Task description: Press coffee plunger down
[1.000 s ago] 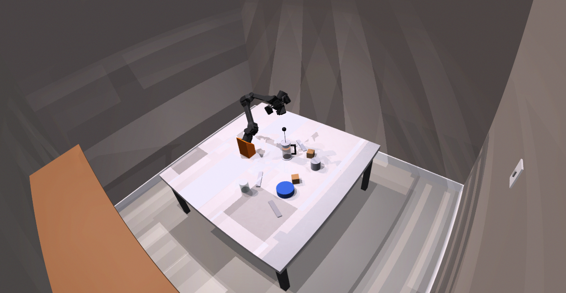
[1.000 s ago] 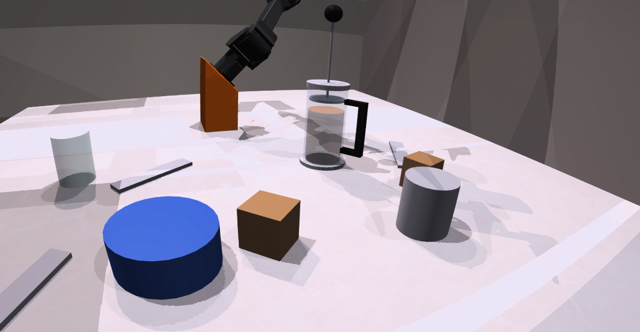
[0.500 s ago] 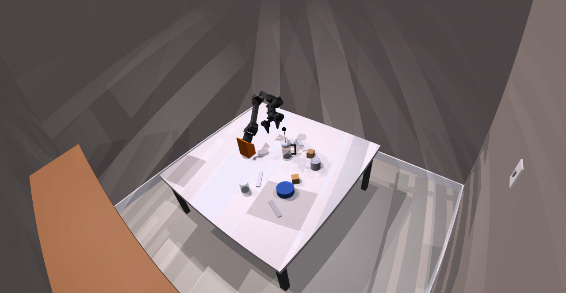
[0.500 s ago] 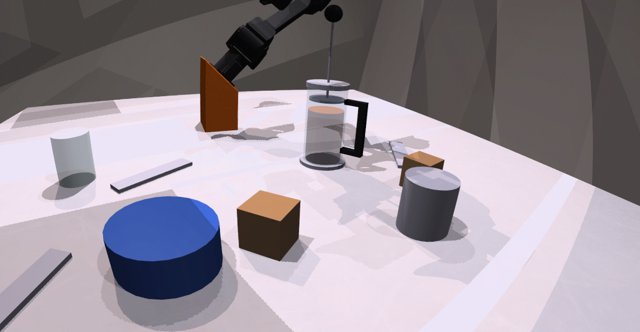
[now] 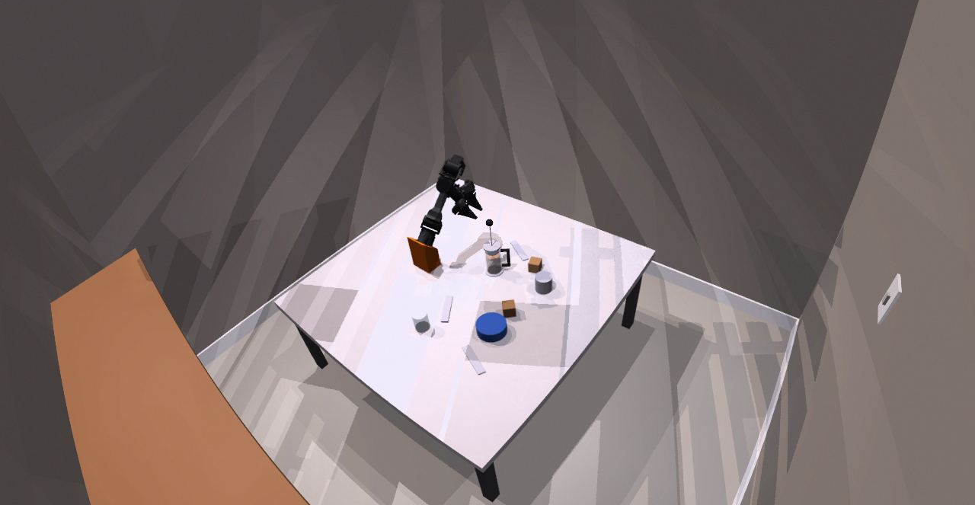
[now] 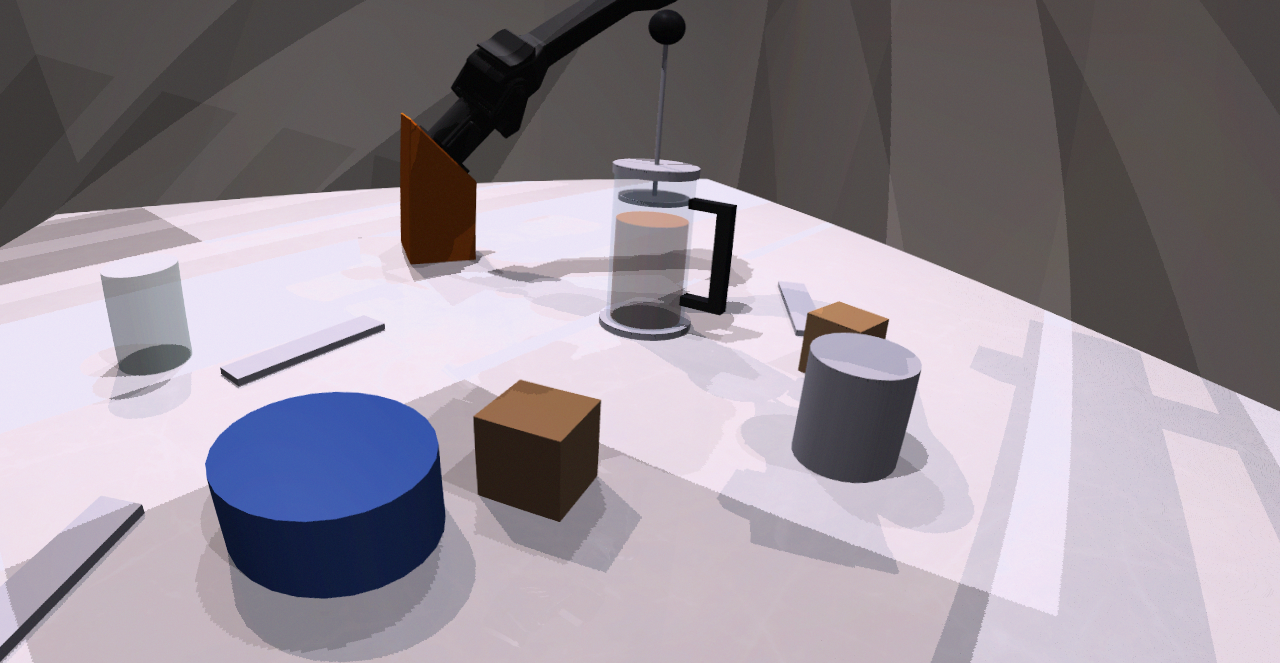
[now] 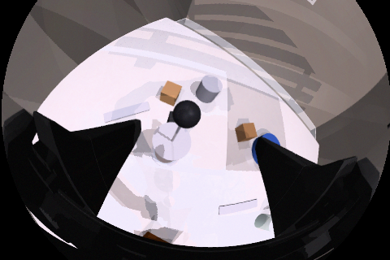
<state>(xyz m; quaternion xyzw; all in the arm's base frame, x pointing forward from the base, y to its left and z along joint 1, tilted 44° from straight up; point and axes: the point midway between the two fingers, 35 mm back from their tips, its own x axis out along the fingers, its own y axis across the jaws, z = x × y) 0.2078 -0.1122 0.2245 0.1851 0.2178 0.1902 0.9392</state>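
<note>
Now: gripper tip 180 mm above the glass coffee press, 50 mm short of it and 20 mm to the right of it. From my gripper tip the other things lie so: grey cylinder 280 mm ahead, 270 mm below; then blue disc 300 mm to the right, 280 mm below, 200 mm ahead.
</note>
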